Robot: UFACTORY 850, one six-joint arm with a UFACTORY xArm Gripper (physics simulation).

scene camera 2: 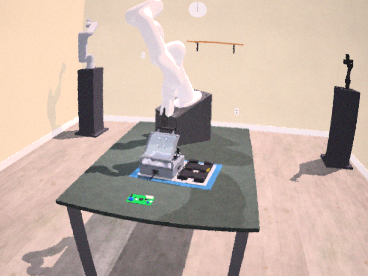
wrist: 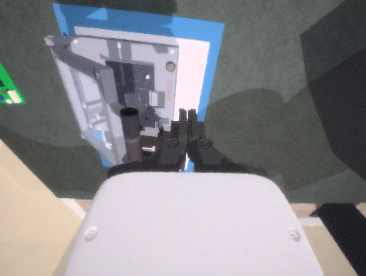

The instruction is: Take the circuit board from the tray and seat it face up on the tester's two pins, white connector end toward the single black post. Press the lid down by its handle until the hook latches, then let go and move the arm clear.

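The green circuit board (scene camera 2: 140, 199) (wrist: 11, 92) lies on the table in front of the mat, components and pale connector showing. The grey tester (scene camera 2: 154, 168) (wrist: 164, 52) stands on the mat with its clear lid (scene camera 2: 162, 145) raised and tilted. A dark cylinder (wrist: 130, 122), which looks like the lid's handle, stands out beside the lid. My gripper (scene camera 2: 166, 127) (wrist: 186, 120) is shut and empty, behind the tester's lid in the scene view and beside the tester's rear edge in the wrist view. The pins and black post cannot be made out clearly.
The black tray (scene camera 2: 194, 175) with a yellow piece sits right of the tester on the blue-edged mat (scene camera 2: 215, 177) (wrist: 215, 62). My arm's dark pedestal (scene camera 2: 199, 122) stands behind. The green table (scene camera 2: 100, 195) has its front edge beyond the board.
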